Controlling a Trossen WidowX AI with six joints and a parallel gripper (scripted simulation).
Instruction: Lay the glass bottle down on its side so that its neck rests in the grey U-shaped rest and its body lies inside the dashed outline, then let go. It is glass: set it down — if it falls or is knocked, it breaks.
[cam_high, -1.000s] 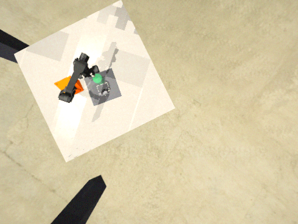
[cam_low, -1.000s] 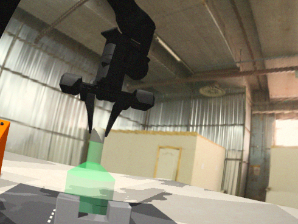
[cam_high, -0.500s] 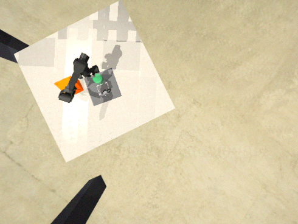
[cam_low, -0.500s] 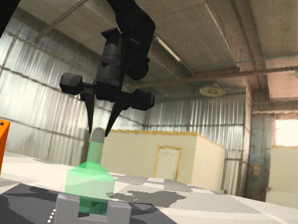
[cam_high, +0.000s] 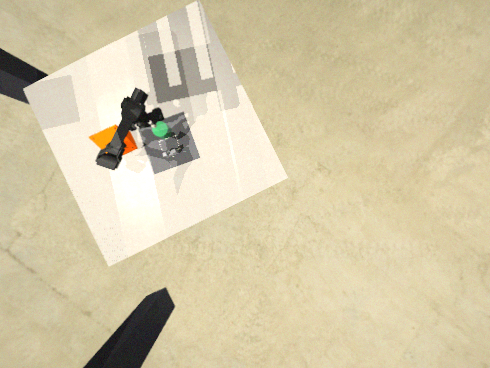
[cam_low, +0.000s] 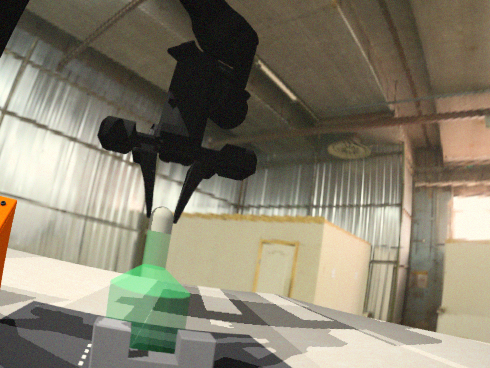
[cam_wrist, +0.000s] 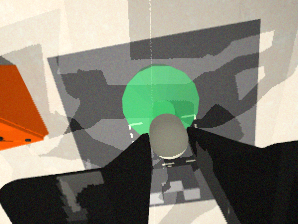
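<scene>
Right now the green glass bottle is 50 mm below my gripper tip. Round my gripper tip: dark grey mat (140 mm below, 70 mm to the right, 10 mm behind).
</scene>
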